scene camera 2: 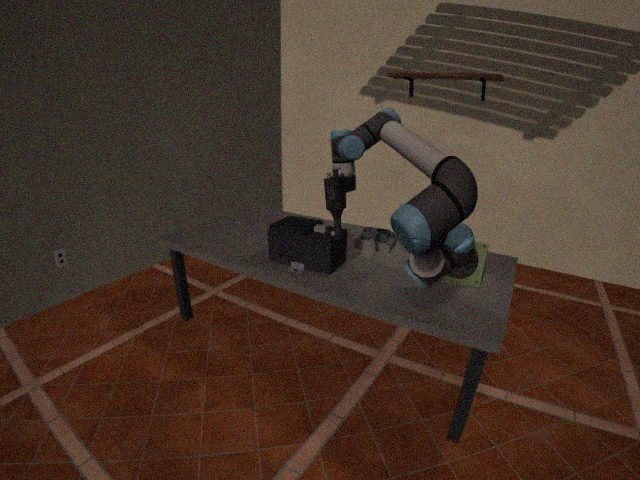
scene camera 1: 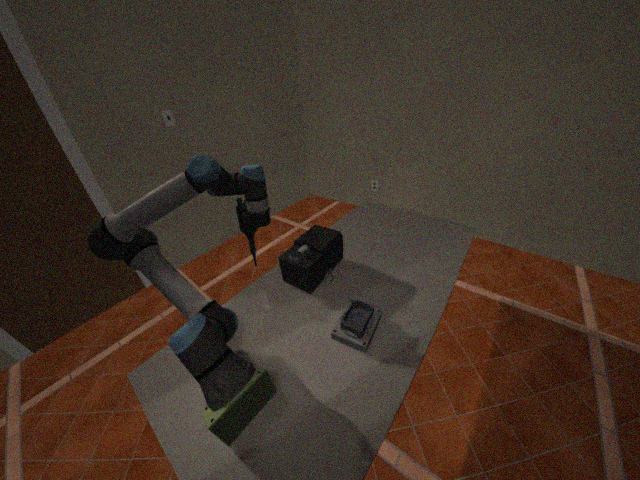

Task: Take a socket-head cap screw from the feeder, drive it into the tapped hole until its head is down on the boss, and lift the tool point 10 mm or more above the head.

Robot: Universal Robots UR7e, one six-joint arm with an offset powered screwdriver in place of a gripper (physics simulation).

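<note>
My screwdriver (scene camera 1: pixel 255 264) (scene camera 2: pixel 337 228) points almost straight down. In scene camera 1 its thin tip shows to the left of the feeder, apart from it. In scene camera 2 the tip overlaps the upper right end of the feeder. Whether a screw is on the tip is too small and dark to tell. The feeder (scene camera 1: pixel 296 266) (scene camera 2: pixel 299 249) is a black box with a small pale patch on top. A dark block (scene camera 1: pixel 357 318) sits on a grey plate (scene camera 1: pixel 349 338), apart from the feeder. The tapped hole and boss cannot be made out.
The grey table (scene camera 1: pixel 305 335) (scene camera 2: pixel 413 304) carries the feeder, the plate and the arm's green base (scene camera 1: pixel 242 408) (scene camera 2: pixel 479 268). In scene camera 2 the plate area lies between feeder and arm. A brown wall shelf (scene camera 2: pixel 444 76) hangs behind the arm. The picture is dark and grainy.
</note>
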